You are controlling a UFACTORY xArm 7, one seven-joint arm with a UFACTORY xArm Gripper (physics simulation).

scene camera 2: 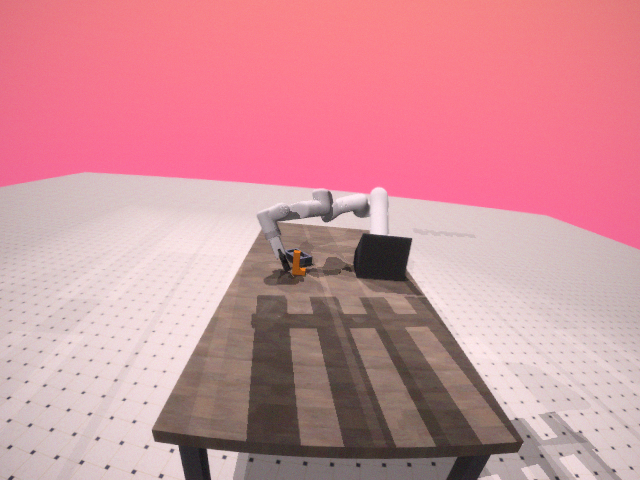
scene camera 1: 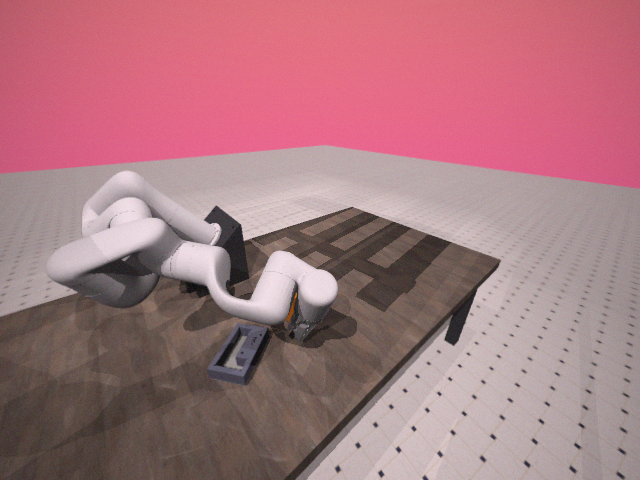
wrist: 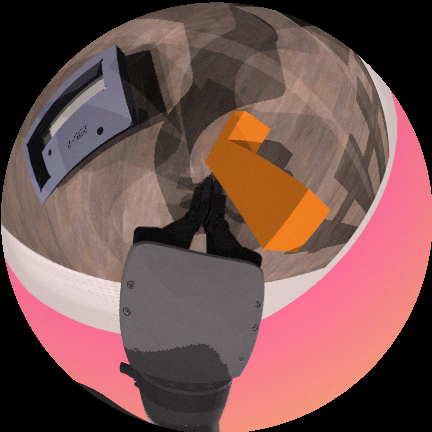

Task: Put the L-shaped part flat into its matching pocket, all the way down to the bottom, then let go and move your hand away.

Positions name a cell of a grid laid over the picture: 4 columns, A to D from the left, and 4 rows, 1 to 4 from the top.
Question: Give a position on an orange L-shaped part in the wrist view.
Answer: At C2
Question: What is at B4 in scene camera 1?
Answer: A pocket block.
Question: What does my gripper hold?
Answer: Nothing.
